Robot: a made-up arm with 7 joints. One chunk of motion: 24 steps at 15 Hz.
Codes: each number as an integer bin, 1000 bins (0 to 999) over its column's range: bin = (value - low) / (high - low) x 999, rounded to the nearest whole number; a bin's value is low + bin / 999 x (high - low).
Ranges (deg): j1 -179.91..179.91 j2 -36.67..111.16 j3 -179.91..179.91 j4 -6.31..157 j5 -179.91..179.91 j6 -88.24..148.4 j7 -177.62..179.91
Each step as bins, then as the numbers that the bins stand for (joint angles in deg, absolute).
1 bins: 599 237 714 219 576 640 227
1 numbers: 35.84 -1.60 77.26 29.49 27.55 63.36 -96.38
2 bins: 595 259 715 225 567 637 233
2 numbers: 34.40 1.66 77.62 30.47 24.31 62.65 -94.23
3 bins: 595 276 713 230 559 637 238
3 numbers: 34.40 4.17 76.90 31.29 21.43 62.65 -92.44
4 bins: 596 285 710 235 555 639 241
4 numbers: 34.76 5.50 75.82 32.11 19.99 63.12 -91.37
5 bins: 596 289 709 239 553 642 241
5 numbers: 34.76 6.10 75.46 32.76 19.27 63.83 -91.37
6 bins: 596 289 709 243 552 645 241
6 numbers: 34.76 6.10 75.46 33.41 18.91 64.55 -91.37
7 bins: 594 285 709 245 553 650 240
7 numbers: 34.04 5.50 75.46 33.74 19.27 65.73 -91.73
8 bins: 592 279 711 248 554 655 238
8 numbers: 33.32 4.62 76.18 34.23 19.63 66.91 -92.44
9 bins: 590 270 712 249 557 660 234
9 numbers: 32.60 3.28 76.54 34.39 20.71 68.10 -93.87
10 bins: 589 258 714 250 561 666 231
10 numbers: 32.24 1.51 77.26 34.56 22.15 69.52 -94.95
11 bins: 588 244 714 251 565 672 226
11 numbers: 31.88 -0.56 77.26 34.72 23.59 70.94 -96.74
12 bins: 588 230 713 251 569 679 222
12 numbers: 31.88 -2.64 76.90 34.72 25.03 72.60 -98.17
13 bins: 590 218 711 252 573 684 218
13 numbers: 32.60 -4.41 76.18 34.89 26.47 73.78 -99.60
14 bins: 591 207 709 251 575 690 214
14 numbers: 32.96 -6.04 75.46 34.72 27.19 75.21 -101.03
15 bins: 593 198 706 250 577 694 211
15 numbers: 33.68 -7.37 74.38 34.56 27.91 76.15 -102.11
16 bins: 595 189 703 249 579 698 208
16 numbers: 34.40 -8.70 73.30 34.39 28.63 77.10 -103.18
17 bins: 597 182 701 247 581 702 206
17 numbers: 35.12 -9.74 72.58 34.07 29.35 78.05 -103.90
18 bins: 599 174 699 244 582 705 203
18 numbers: 35.84 -10.92 71.86 33.58 29.71 78.76 -104.97
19 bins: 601 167 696 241 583 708 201
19 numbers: 36.56 -11.96 70.78 33.09 30.08 79.47 -105.68
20 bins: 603 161 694 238 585 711 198
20 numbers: 37.28 -12.85 70.06 32.60 30.80 80.18 -106.76
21 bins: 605 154 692 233 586 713 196
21 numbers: 38.00 -13.88 69.33 31.78 31.16 80.65 -107.47
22 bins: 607 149 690 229 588 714 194
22 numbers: 38.72 -14.62 68.61 31.13 31.88 80.89 -108.19
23 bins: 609 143 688 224 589 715 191
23 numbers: 39.44 -15.51 67.89 30.31 32.24 81.13 -109.26
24 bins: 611 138 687 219 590 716 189
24 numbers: 40.16 -16.25 67.53 29.49 32.60 81.36 -109.98
